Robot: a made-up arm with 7 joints.
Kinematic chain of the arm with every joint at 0, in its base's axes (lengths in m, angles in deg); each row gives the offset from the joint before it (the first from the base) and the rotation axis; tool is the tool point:
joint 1: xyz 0 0 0.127 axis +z
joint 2: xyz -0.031 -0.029 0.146 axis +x
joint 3: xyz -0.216 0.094 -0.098 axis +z
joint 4: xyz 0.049 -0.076 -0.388 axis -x
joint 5: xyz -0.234 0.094 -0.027 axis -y
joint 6: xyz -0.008 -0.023 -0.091 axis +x
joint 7: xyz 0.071 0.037 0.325 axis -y
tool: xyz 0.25 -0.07 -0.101
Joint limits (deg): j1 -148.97..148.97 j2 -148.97..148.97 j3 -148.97..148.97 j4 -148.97..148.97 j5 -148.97..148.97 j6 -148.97..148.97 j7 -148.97..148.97
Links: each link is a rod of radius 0.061 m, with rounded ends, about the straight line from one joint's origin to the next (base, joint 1, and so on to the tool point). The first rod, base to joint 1, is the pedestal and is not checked.
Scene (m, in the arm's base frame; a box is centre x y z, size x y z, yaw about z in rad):
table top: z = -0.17
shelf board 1: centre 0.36 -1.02 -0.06 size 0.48 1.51 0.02 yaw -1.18
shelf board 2: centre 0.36 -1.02 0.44 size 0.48 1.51 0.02 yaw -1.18
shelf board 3: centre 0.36 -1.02 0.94 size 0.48 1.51 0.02 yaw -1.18
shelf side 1: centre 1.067 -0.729 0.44 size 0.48 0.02 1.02 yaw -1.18
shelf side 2: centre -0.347 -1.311 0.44 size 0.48 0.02 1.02 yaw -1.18
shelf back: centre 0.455 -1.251 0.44 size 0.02 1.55 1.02 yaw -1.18
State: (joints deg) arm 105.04 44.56 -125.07 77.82 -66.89 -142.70 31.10
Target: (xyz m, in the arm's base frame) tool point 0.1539 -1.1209 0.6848
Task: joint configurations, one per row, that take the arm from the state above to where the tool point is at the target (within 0.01 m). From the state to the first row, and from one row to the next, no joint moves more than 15 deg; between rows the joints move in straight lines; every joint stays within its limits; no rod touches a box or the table.
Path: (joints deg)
1: 111.68 47.03 -127.87 91.90 -64.93 -143.95 25.73
2: 118.32 49.51 -130.67 105.99 -62.97 -145.21 20.35
3: 124.96 51.98 -133.47 120.07 -61.00 -146.46 14.98
4: 131.59 54.46 -136.27 134.16 -59.04 -147.72 9.60
5: 138.23 56.93 -139.07 148.24 -57.08 -148.97 4.23
6: 140.92 60.93 -131.23 134.94 -58.03 -148.97 13.12
7: 143.60 64.93 -123.40 121.63 -58.98 -148.97 22.00
8: 146.29 68.93 -115.57 108.33 -59.92 -148.97 30.89
9: 148.97 72.93 -107.73 95.02 -60.87 -148.97 39.78

